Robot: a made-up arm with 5 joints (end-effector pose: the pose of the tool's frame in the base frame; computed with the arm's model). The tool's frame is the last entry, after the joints. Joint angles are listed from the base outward.
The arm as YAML. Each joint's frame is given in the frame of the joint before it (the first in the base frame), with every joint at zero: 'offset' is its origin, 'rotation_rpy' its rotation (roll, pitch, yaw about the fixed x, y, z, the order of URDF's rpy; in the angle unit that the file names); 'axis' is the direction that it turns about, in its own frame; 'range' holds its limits. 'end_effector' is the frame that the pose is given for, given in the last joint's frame.
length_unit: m
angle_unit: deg
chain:
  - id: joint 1
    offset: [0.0, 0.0, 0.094]
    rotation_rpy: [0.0, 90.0, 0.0]
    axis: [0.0, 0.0, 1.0]
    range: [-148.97, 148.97]
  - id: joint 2
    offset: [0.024, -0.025, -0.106]
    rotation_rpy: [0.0, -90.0, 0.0]
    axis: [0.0, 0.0, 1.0]
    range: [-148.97, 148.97]
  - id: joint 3
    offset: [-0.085, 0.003, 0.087]
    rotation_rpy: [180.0, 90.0, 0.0]
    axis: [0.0, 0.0, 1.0]
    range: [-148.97, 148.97]
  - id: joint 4
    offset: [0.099, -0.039, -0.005]
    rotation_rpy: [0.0, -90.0, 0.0]
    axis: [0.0, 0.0, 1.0]
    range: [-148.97, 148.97]
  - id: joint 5
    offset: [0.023, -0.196, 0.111]
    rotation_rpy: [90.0, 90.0, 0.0]
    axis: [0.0, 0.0, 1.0]
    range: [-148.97, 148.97]
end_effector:
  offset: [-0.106, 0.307, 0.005]
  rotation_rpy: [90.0, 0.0, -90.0]
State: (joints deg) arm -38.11 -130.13 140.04 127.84 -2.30
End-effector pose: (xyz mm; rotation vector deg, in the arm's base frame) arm 173.9 -43.6 389.5 60.51 92.72 -34.73
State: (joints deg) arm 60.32 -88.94 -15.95 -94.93 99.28
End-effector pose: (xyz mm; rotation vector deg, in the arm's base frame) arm -287.5 -345.6 132.9 -101.55 -35.60 67.13
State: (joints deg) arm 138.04 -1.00 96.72 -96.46 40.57
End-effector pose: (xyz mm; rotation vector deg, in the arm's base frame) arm 39.5 -64.8 383.9 63.34 65.11 -79.53
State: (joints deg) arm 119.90 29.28 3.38 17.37 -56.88
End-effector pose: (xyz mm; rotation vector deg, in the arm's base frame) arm -528.8 166.1 71.1 120.71 -82.70 -30.91
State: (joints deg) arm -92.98 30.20 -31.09 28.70 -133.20
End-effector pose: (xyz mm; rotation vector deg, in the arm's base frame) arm -366.1 -55.7 -166.1 16.91 -75.11 68.08
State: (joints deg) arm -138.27 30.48 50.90 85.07 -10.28
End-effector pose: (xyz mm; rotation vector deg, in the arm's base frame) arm -307.1 435.2 47.9 96.70 -133.94 -23.53
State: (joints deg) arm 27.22 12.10 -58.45 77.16 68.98
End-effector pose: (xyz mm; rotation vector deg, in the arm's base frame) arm -329.3 -428.0 191.0 19.28 -5.52 97.80
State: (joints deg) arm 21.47 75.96 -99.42 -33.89 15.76
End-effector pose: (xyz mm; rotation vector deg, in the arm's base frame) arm 87.8 -412.1 354.3 70.21 90.82 59.45
